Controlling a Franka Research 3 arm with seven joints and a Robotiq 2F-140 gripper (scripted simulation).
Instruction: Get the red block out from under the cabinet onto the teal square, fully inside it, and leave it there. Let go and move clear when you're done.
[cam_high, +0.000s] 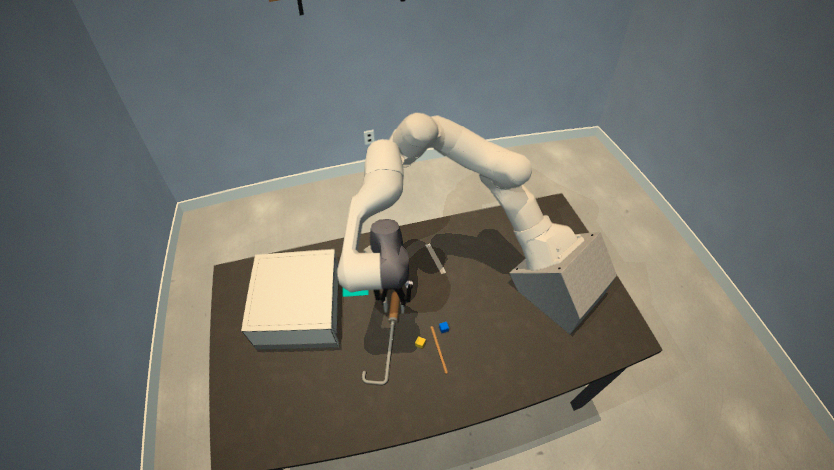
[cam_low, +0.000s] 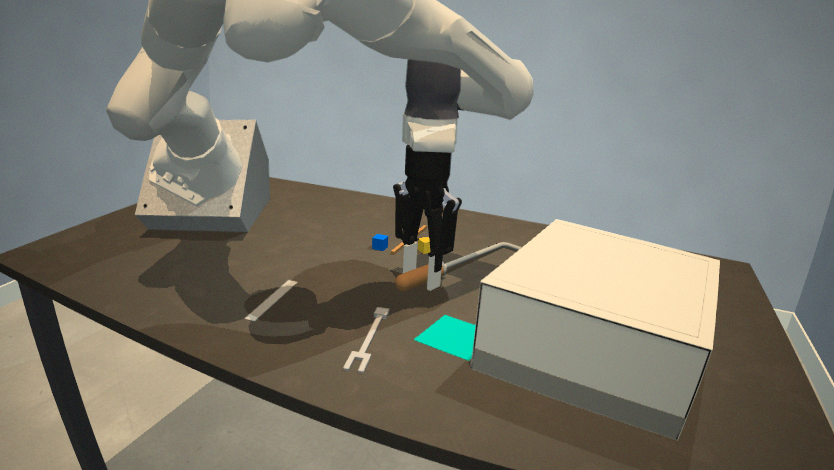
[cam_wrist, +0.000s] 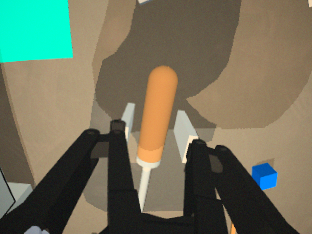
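My gripper is now 150 mm to the right of the blue cube, 100 mm past it and 20 mm above it. Also, from my hand: yellow cube 160 mm to the left, 20 mm below, 10 mm behind; hook tool 90 mm ahead, 70 mm to the left, 20 mm below; teal square 160 mm to the right, 70 mm ahead, 40 mm below.
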